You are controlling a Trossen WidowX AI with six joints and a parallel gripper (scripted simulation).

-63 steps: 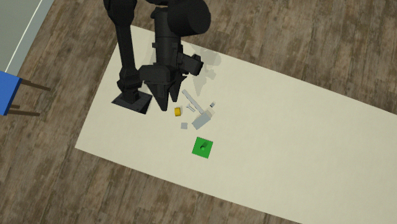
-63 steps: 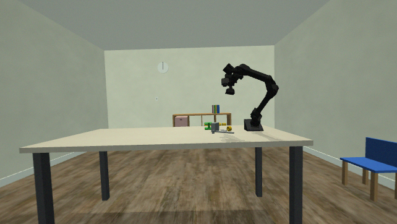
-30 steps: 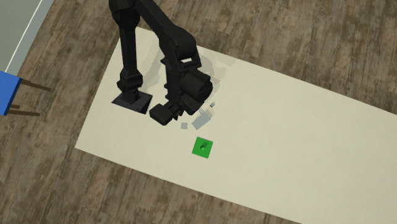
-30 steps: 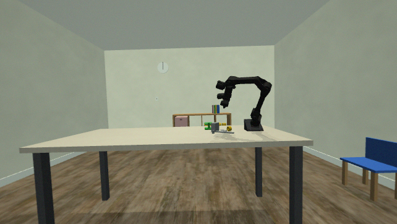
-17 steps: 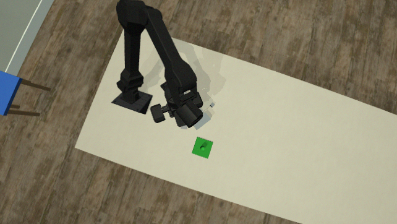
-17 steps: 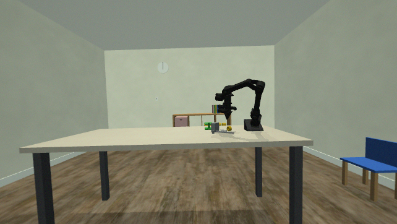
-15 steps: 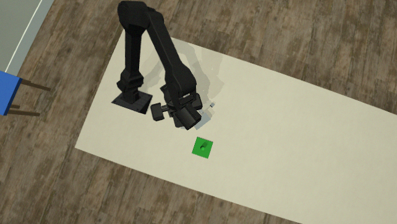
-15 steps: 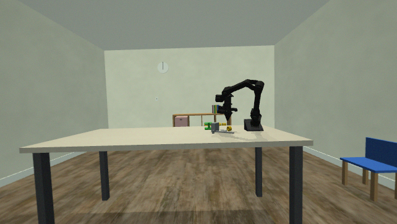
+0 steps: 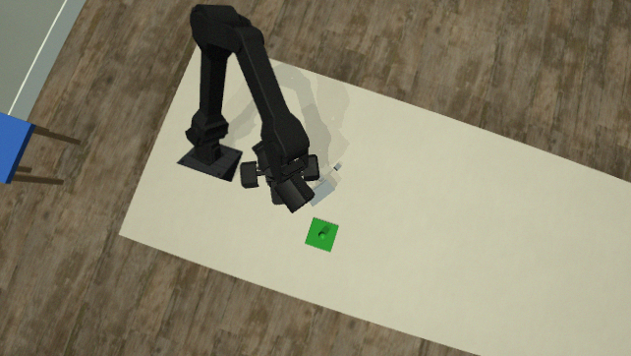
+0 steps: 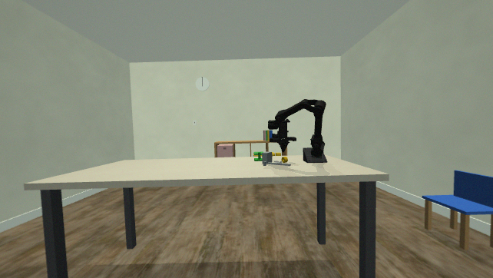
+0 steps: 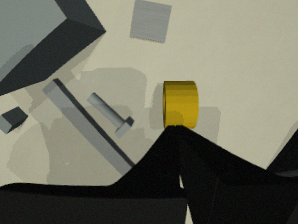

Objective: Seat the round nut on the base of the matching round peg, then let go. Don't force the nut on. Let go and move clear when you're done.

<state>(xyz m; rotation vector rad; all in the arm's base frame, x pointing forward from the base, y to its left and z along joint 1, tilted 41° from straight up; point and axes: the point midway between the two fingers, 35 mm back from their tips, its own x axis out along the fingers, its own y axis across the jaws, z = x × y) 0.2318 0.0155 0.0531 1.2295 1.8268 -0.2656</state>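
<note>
The grey bolt lies 30 mm ahead of my hand, 40 mm to the left of it and 100 mm below it. From my hand the other things lie so: grey block 110 mm ahead, 70 mm below; curved grey strip 30 mm ahead, 70 mm to the left, 100 mm below; small grey square piece 50 mm ahead, 50 mm to the right, 110 mm below.
</note>
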